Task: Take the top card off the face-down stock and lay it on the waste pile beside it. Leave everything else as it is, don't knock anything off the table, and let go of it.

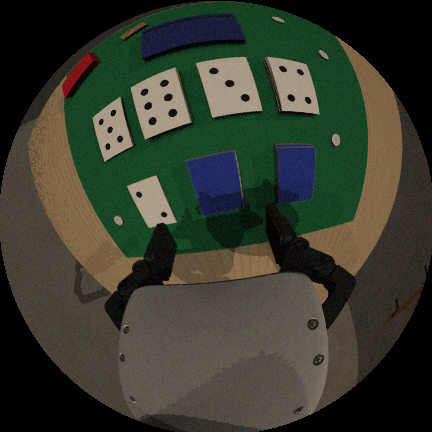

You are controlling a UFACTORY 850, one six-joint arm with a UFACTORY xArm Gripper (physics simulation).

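Observation:
A blue face-down card lies flat near the middle of the near row; whether other cards lie under it is hidden. To its right is a blue face-down stack with a second blue edge showing at its far end. To its left a white card with two dots lies face up. Which of these is the stock or the waste pile is not marked; the right one shows layered blue cards. My gripper is open wide and empty, above the near edge of the middle blue card, its fingers apart from it.
Face-up cards with five, six, three and four dots form the far row. Behind are a dark blue block, a red block and a brown stick. White discs lie near the mat's sides.

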